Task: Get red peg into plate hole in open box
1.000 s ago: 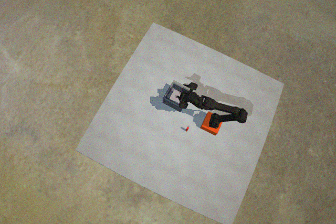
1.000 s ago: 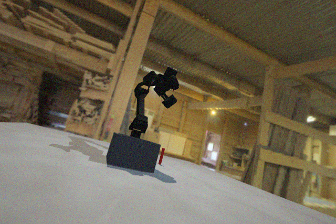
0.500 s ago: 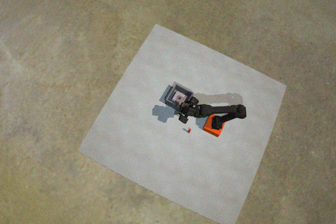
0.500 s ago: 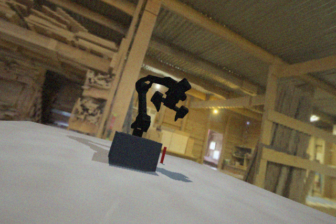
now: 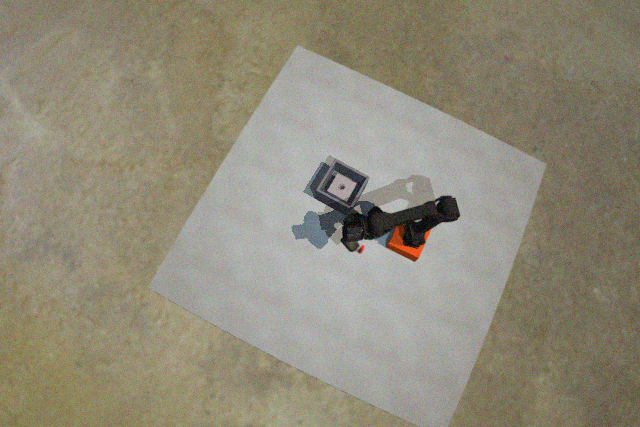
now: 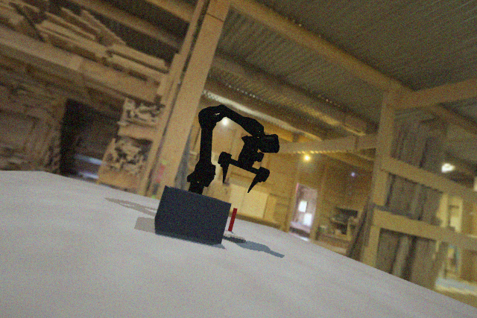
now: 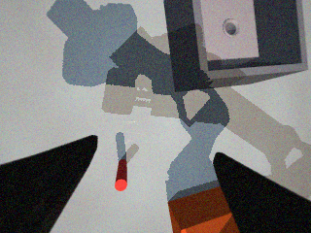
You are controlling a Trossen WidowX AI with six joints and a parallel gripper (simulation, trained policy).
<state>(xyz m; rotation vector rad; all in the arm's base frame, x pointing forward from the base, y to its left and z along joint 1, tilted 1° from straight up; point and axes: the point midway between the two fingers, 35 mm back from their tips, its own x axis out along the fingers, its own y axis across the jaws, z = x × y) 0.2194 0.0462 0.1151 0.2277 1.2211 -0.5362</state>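
The red peg lies 11 cm below my gripper tip, 5 cm to the left of it and 4 cm behind it. Round my gripper tip: dark box (18 cm to the right, 12 cm below, 10 cm ahead); plate (18 cm to the right, 10 cm below, 10 cm ahead).
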